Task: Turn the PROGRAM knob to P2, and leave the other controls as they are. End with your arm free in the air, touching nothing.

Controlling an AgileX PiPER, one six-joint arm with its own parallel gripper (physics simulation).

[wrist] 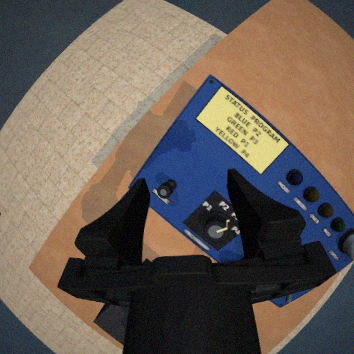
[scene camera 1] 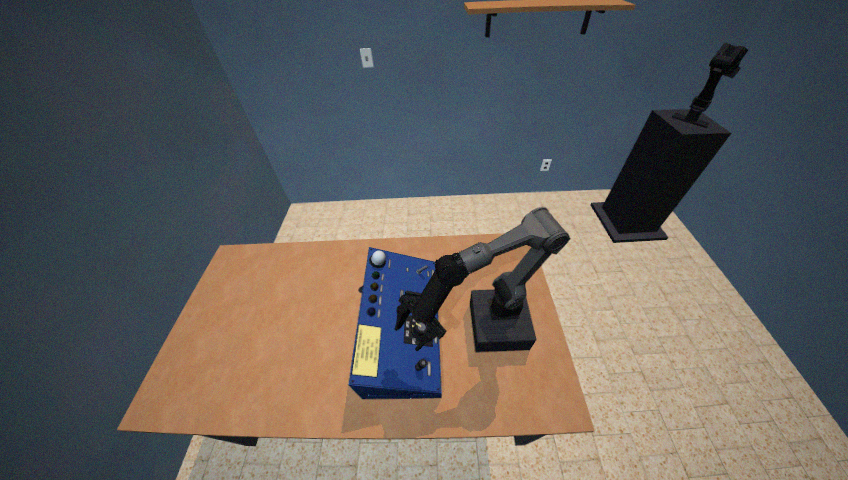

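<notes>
The blue control panel (scene camera 1: 392, 383) (wrist: 172, 162) lies on the table. The PROGRAM knob (scene camera 1: 421, 326) (wrist: 216, 230) stands on a black plate marked P1 to P4. In the wrist view its yellow pointer faces right and slightly up, seemingly toward P3; the right finger partly covers the P3 and P4 marks. My gripper (scene camera 1: 409, 337) (wrist: 186, 182) is open and empty above the panel. In the wrist view the knob appears between the fingers, nearer the right one. No contact is visible.
A small black control (scene camera 1: 421, 364) (wrist: 166, 188) stands near the knob. The panel also carries a yellow card (scene camera 1: 367, 350) (wrist: 242, 130), several dark round parts, a white dome (scene camera 1: 377, 257) and a small lever (scene camera 1: 421, 270). A black pedestal (scene camera 1: 660, 172) stands beyond the table.
</notes>
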